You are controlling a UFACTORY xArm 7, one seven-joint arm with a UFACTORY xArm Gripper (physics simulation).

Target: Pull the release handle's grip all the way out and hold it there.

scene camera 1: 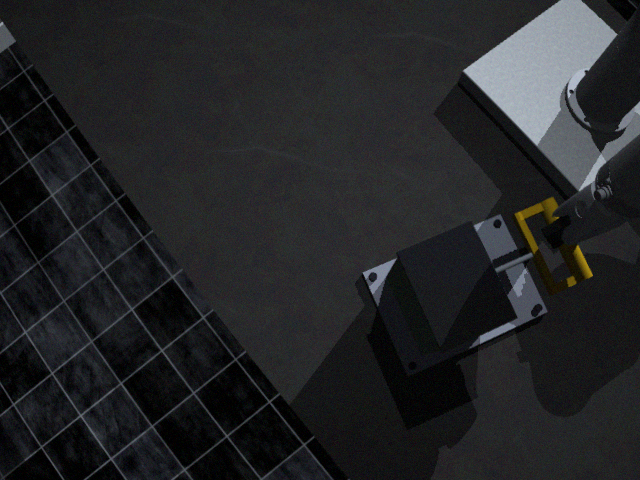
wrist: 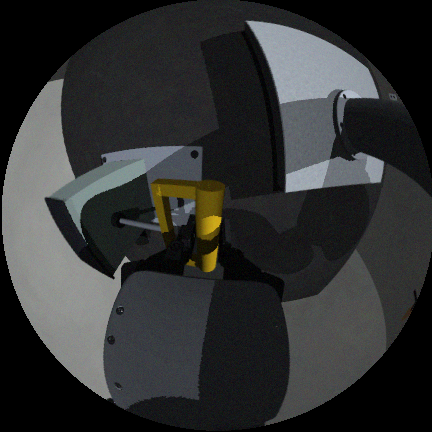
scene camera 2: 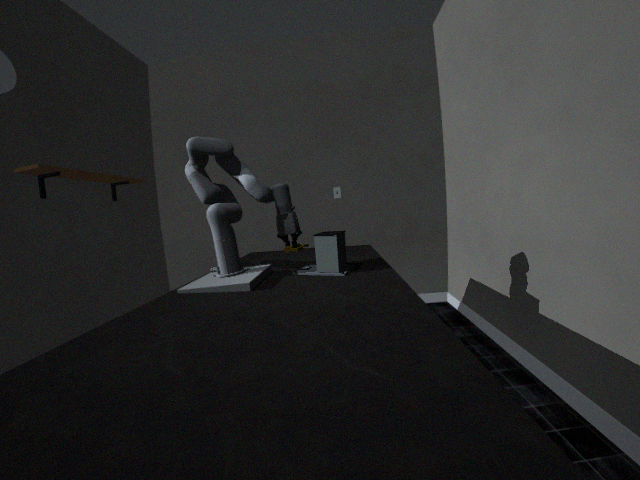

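The release handle's yellow grip (scene camera 1: 583, 262) (scene camera 2: 293, 249) (wrist: 209, 205) is a rectangular loop with a thick round bar on its outer side. A thin grey rod (scene camera 1: 513, 262) (wrist: 140, 225) joins it to the dark housing (scene camera 1: 444, 279) (scene camera 2: 328, 253) (wrist: 107, 200), and a length of the rod shows between them. The housing stands on a light base plate (scene camera 1: 498, 235) (wrist: 172, 156). My gripper (scene camera 1: 560, 232) (wrist: 208, 226) is shut on the grip's round bar, one finger on each side. The grip stands apart from the housing and above the table. The far fingertip is partly hidden.
The robot's pale mounting block (scene camera 1: 527, 77) (scene camera 2: 222, 283) (wrist: 310, 70) stands beside the housing. The dark table (scene camera 1: 258, 103) (scene camera 2: 310, 372) ends at an edge above a tiled floor (scene camera 1: 103, 310). A wooden shelf (scene camera 2: 87, 176) hangs on the left wall in scene camera 2.
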